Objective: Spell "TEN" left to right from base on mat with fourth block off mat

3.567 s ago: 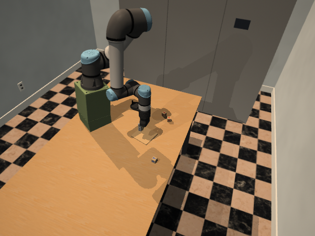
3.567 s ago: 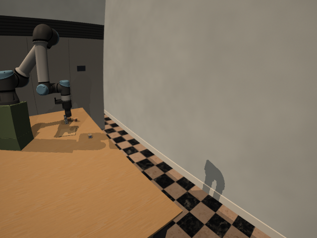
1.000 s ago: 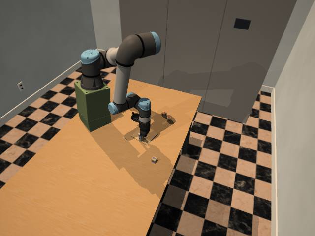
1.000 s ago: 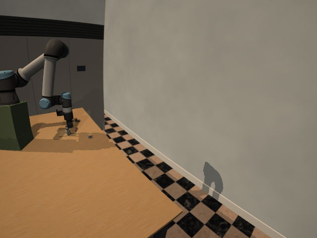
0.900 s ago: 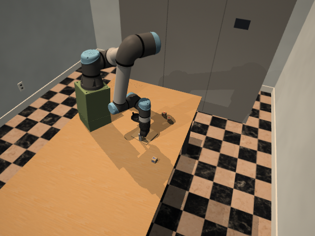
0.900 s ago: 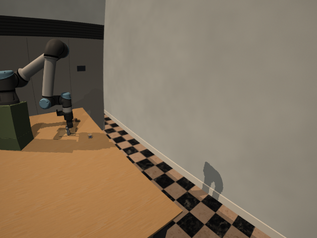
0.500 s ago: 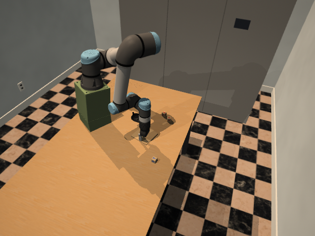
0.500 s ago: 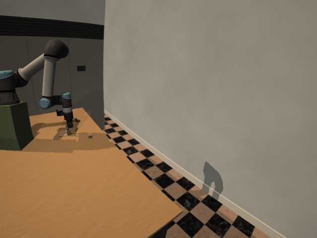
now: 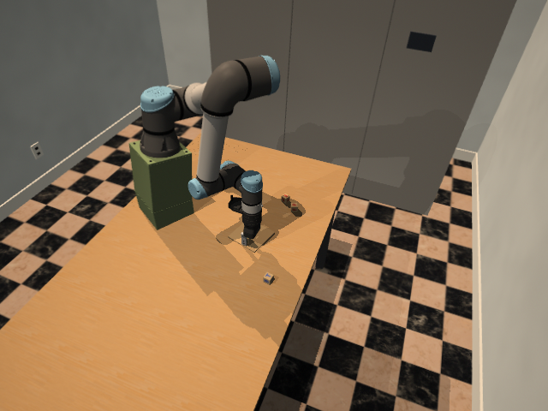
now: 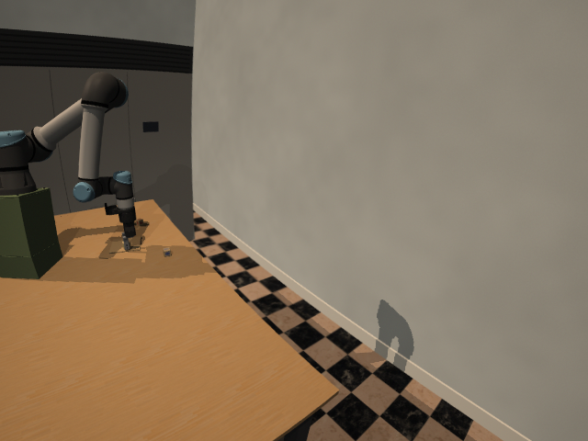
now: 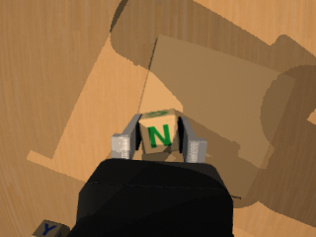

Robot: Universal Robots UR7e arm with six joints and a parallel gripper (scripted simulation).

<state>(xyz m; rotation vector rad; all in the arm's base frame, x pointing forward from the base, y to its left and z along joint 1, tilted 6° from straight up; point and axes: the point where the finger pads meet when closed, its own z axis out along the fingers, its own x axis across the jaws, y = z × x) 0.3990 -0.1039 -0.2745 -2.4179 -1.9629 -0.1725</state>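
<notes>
My gripper is now 5 cm to the right of the mat, 2 cm above it and 1 cm short of it.
</notes>
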